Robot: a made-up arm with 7 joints. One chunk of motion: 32 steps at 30 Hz.
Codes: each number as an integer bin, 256 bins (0 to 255) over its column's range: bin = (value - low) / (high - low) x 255, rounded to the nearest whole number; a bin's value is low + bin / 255 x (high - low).
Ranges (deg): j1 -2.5..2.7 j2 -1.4..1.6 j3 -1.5..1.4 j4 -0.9..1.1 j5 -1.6..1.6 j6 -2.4..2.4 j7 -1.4..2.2
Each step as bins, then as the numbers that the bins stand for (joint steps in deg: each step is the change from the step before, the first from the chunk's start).
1 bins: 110 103 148 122 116 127 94
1 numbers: -0.257 -0.188 0.183 0.057 -0.144 -0.009 -0.073
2 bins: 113 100 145 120 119 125 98
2 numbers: -0.196 -0.224 0.149 0.041 -0.107 -0.047 -0.016
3 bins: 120 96 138 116 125 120 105
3 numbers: -0.053 -0.271 0.069 0.010 -0.031 -0.141 0.082
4 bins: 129 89 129 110 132 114 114
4 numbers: 0.131 -0.353 -0.033 -0.037 0.056 -0.254 0.209
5 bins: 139 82 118 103 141 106 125
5 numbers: 0.335 -0.435 -0.158 -0.092 0.169 -0.405 0.365
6 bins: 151 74 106 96 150 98 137
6 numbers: 0.579 -0.529 -0.295 -0.147 0.282 -0.555 0.534
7 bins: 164 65 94 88 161 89 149
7 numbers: 0.844 -0.635 -0.431 -0.210 0.420 -0.725 0.704
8 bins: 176 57 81 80 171 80 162
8 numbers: 1.089 -0.729 -0.579 -0.273 0.546 -0.894 0.887
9 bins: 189 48 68 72 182 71 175
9 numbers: 1.354 -0.835 -0.727 -0.335 0.684 -1.064 1.071
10 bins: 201 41 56 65 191 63 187
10 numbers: 1.599 -0.918 -0.863 -0.390 0.797 -1.214 1.240
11 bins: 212 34 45 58 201 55 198
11 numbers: 1.823 -1.000 -0.988 -0.445 0.922 -1.365 1.395
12 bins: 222 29 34 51 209 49 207
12 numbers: 2.027 -1.059 -1.113 -0.500 1.023 -1.478 1.522
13 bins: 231 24 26 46 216 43 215
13 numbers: 2.211 -1.118 -1.204 -0.539 1.111 -1.591 1.635
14 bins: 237 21 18 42 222 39 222
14 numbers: 2.333 -1.153 -1.295 -0.571 1.186 -1.666 1.734
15 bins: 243 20 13 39 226 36 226
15 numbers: 2.455 -1.165 -1.352 -0.594 1.236 -1.722 1.791
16 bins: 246 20 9 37 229 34 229
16 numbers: 2.516 -1.165 -1.398 -0.610 1.274 -1.760 1.833
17 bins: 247 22 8 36 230 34 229
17 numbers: 2.537 -1.141 -1.409 -0.618 1.286 -1.760 1.833
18 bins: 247 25 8 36 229 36 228
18 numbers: 2.537 -1.106 -1.409 -0.618 1.274 -1.722 1.819
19 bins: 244 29 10 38 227 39 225
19 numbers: 2.476 -1.059 -1.386 -0.602 1.249 -1.666 1.776
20 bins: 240 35 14 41 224 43 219
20 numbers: 2.394 -0.988 -1.341 -0.578 1.211 -1.591 1.692
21 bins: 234 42 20 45 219 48 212
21 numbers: 2.272 -0.906 -1.273 -0.547 1.148 -1.496 1.593
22 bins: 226 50 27 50 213 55 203
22 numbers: 2.109 -0.812 -1.193 -0.508 1.073 -1.365 1.466
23 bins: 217 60 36 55 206 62 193
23 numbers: 1.925 -0.694 -1.091 -0.469 0.985 -1.233 1.325
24 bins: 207 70 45 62 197 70 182
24 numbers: 1.721 -0.576 -0.988 -0.414 0.872 -1.082 1.169
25 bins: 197 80 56 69 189 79 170
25 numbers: 1.517 -0.459 -0.863 -0.359 0.772 -0.913 1.000
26 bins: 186 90 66 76 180 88 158
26 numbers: 1.293 -0.341 -0.749 -0.304 0.659 -0.744 0.831
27 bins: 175 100 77 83 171 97 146
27 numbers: 1.069 -0.224 -0.624 -0.249 0.546 -0.574 0.661
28 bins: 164 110 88 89 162 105 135
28 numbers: 0.844 -0.106 -0.499 -0.202 0.433 -0.424 0.506
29 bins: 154 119 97 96 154 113 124
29 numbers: 0.640 0.000 -0.397 -0.147 0.333 -0.273 0.351
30 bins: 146 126 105 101 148 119 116
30 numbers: 0.477 0.082 -0.306 -0.108 0.257 -0.160 0.238
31 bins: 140 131 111 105 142 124 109
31 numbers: 0.355 0.141 -0.238 -0.076 0.182 -0.066 0.139
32 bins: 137 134 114 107 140 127 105
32 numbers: 0.294 0.176 -0.204 -0.061 0.157 -0.009 0.082
